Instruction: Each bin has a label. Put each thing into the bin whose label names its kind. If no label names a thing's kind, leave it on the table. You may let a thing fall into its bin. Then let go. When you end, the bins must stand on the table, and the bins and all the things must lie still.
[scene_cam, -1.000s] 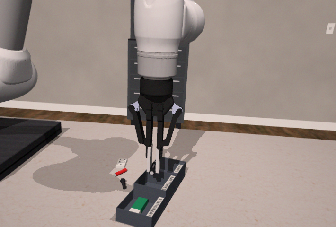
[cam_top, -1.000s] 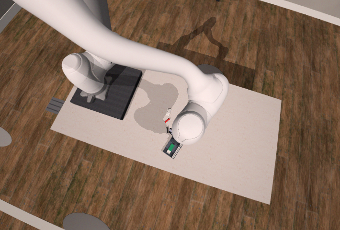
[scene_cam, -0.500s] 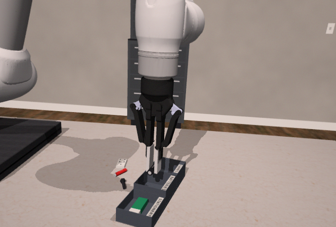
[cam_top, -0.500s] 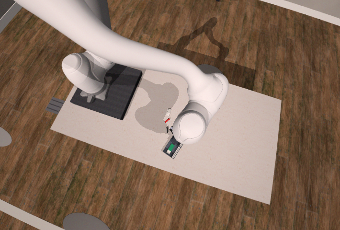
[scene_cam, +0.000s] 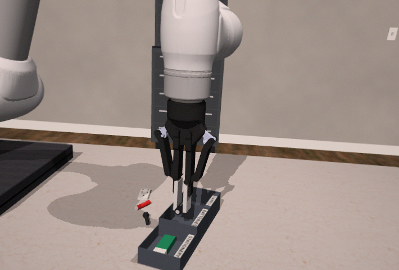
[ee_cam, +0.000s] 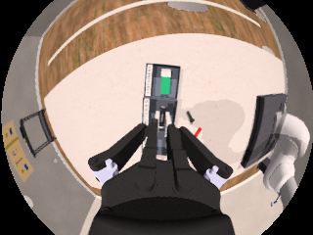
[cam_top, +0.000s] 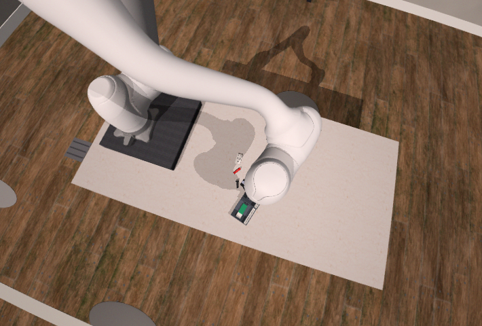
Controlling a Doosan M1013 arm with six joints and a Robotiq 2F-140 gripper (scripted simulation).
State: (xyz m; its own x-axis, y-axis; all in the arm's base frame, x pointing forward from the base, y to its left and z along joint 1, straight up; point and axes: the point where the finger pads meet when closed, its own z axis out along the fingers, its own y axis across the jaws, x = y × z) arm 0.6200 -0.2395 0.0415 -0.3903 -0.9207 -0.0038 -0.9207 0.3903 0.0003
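The red cylinder is 100 mm to the left of my hand, 90 mm behind it and 80 mm below it. From my hand the other things lie so: white eraser 80 mm to the right, 70 mm below, 40 mm behind; then small black piece 80 mm below, 80 mm behind, 50 mm to the left; then black battery 30 mm below.
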